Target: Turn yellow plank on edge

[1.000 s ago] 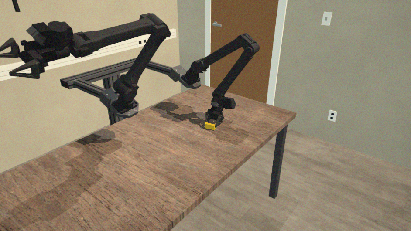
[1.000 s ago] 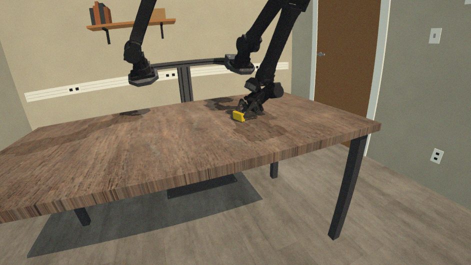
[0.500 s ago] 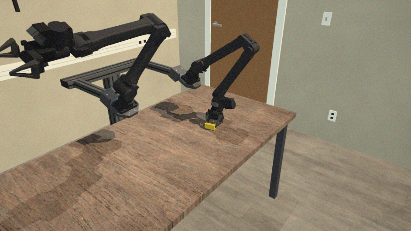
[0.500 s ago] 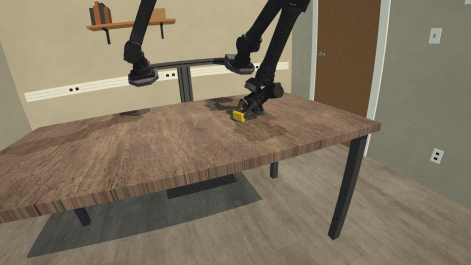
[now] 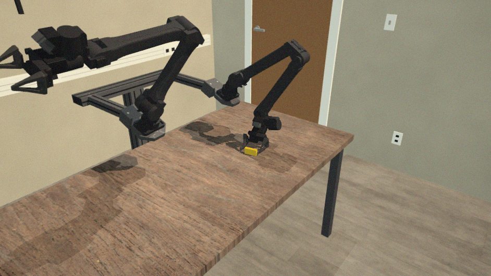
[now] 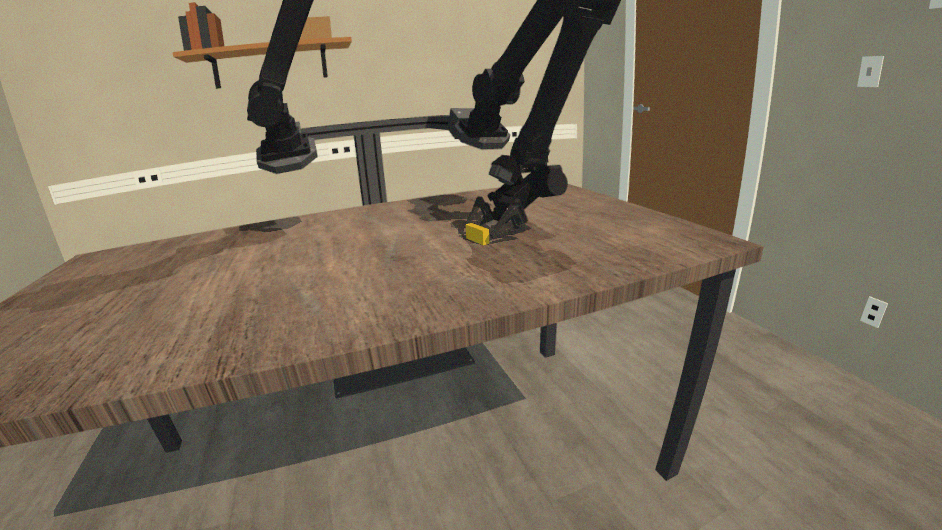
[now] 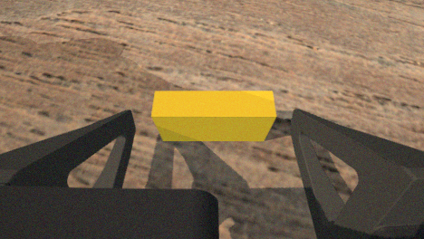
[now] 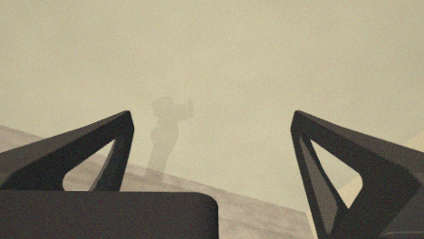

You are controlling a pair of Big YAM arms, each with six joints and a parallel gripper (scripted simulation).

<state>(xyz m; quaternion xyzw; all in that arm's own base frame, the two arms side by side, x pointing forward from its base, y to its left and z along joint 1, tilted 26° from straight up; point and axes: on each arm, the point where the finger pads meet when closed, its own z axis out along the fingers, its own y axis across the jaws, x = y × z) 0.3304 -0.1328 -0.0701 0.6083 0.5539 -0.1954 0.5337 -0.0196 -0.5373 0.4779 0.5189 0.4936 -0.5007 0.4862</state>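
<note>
Now: left hand 10 mm to the left of the yellow plank and 10 mm above it.
</note>
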